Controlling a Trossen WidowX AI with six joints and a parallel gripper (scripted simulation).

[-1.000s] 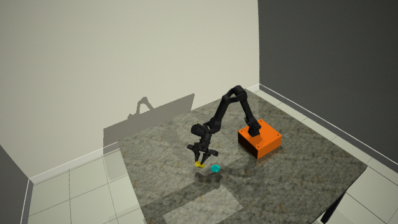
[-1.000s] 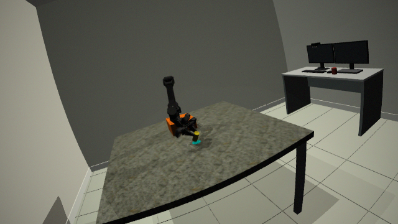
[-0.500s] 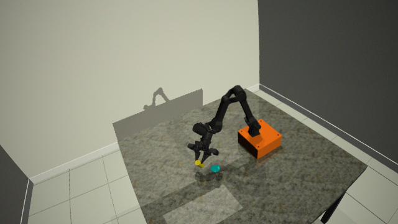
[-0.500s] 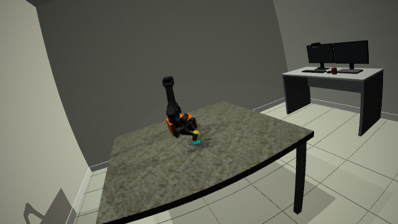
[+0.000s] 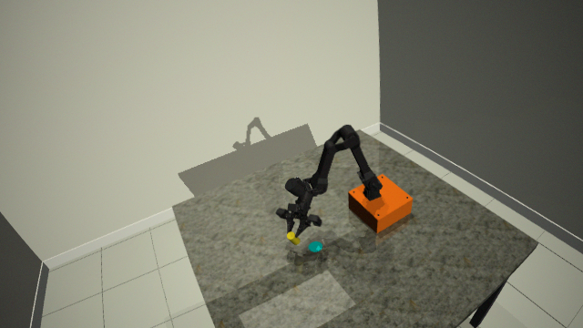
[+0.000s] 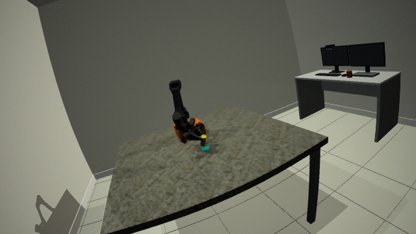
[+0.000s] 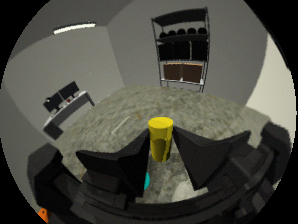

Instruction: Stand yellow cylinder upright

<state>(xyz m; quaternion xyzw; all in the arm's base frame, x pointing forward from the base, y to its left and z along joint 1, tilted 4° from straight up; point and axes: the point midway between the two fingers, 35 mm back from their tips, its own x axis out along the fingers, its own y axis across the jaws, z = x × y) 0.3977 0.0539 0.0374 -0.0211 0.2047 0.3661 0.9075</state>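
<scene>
Now: gripper tip 9 cm past the cyan circle and 11 cm above it. Also, from my gripper tip: yellow tall cylinder (1 cm behind, 2 cm below).
</scene>
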